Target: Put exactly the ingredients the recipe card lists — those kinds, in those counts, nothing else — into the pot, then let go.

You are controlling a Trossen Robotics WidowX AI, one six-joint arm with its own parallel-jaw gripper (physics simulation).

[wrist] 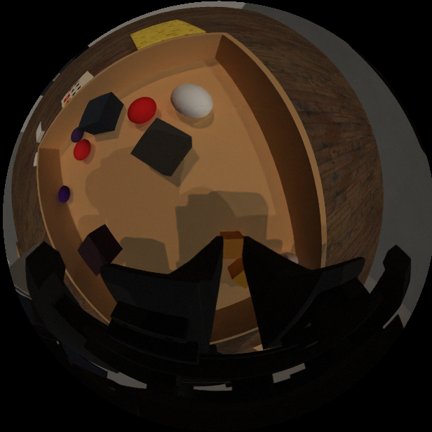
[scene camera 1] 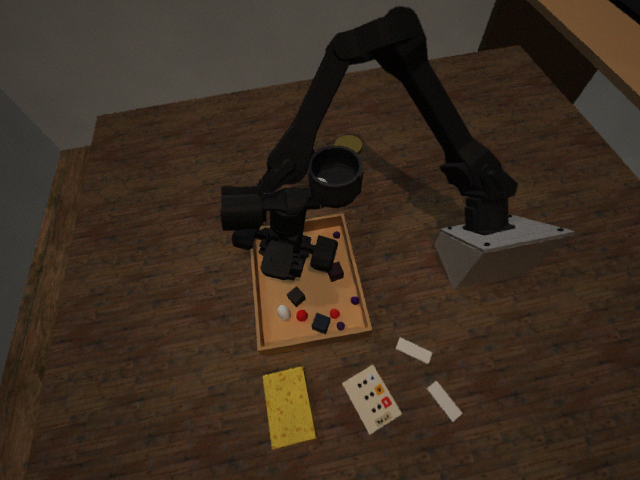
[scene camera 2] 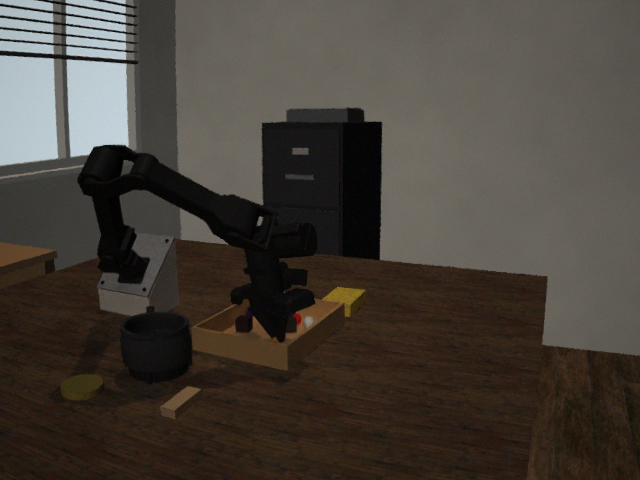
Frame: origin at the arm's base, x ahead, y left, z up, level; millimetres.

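Seen in the pictures: gripper, fingertip midpoint: (scene camera 2: 279,341); arm's base at its link origin: (scene camera 1: 487,228) (scene camera 2: 134,270).
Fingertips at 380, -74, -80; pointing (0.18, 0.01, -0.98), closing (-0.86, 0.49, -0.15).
Observation:
Pixels of each thing's top centre, then the offset from my fingertips to it, as dx, dy, dz.
- black pot at its top centre: (scene camera 2: 153,318) (scene camera 1: 335,162) -157, -164, +81
- small whitish thing at its top centre: (scene camera 1: 320,179) -123, -166, +33
- recipe card at its top centre: (scene camera 1: 371,398) -90, +281, -13
- tray at its top centre: (scene camera 1: 304,274) (scene camera 2: 271,314) -35, +48, +31
- white egg at its top centre: (scene camera 1: 282,311) (scene camera 2: 308,316) +21, +101, +16
- yellow sponge at its top centre: (scene camera 1: 288,405) (scene camera 2: 343,294) +46, +258, +16
- yellow disc at its top centre: (scene camera 2: 81,383) (scene camera 1: 348,144) -227, -284, -2
- wooden block at its top centre: (scene camera 2: 181,397) -48, -261, +1
The black pot (scene camera 1: 334,175) (scene camera 2: 156,345) stands beside the tray; a small whitish thing (scene camera 1: 321,180) shows inside. The recipe card (scene camera 1: 371,398) has rows of dots beside coloured pictures, too small to read surely. My gripper (scene camera 2: 278,338) (wrist: 231,241) is low in the tray (scene camera 1: 262,345) (scene camera 2: 237,353) (wrist: 324,220), shut on an orange cube (wrist: 232,247). A second orange cube (wrist: 240,274) lies behind it, partly hidden. The tray also holds a white egg (scene camera 1: 283,312) (wrist: 192,100), red balls (scene camera 1: 301,315) (wrist: 142,110), purple balls (scene camera 1: 354,300) (wrist: 64,194) and dark cubes (scene camera 1: 321,323) (wrist: 161,147).
A yellow sponge (scene camera 1: 288,407) (scene camera 2: 345,300) (wrist: 167,34) lies beyond the tray. White strips (scene camera 1: 413,350) (scene camera 1: 444,400) lie near the card. A yellow disc (scene camera 1: 348,144) (scene camera 2: 82,386) and a wooden block (scene camera 2: 180,401) lie near the pot. A pinkish thing (wrist: 290,258) shows beside the right finger.

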